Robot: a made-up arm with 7 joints. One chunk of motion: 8 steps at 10 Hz.
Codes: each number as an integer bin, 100 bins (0 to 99) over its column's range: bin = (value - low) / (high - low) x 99, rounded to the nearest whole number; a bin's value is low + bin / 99 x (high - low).
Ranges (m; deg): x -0.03..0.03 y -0.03..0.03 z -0.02..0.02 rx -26..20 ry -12..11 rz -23..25
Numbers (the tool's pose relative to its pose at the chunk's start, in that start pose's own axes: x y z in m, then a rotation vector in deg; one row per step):
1: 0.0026 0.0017 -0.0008 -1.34 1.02 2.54
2: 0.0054 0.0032 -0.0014 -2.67 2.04 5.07
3: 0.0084 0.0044 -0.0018 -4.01 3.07 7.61
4: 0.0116 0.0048 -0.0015 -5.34 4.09 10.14
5: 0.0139 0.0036 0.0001 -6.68 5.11 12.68
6: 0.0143 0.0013 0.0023 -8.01 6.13 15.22
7: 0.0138 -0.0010 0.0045 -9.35 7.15 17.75
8: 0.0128 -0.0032 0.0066 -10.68 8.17 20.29
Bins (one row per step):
1: 54 52 48 53 56 53
2: 58 55 46 50 60 58
3: 63 57 45 47 65 63
4: 69 57 46 44 69 68
5: 72 55 50 42 74 74
6: 73 52 55 39 78 79
7: 72 48 61 36 82 84
8: 71 44 66 33 87 89

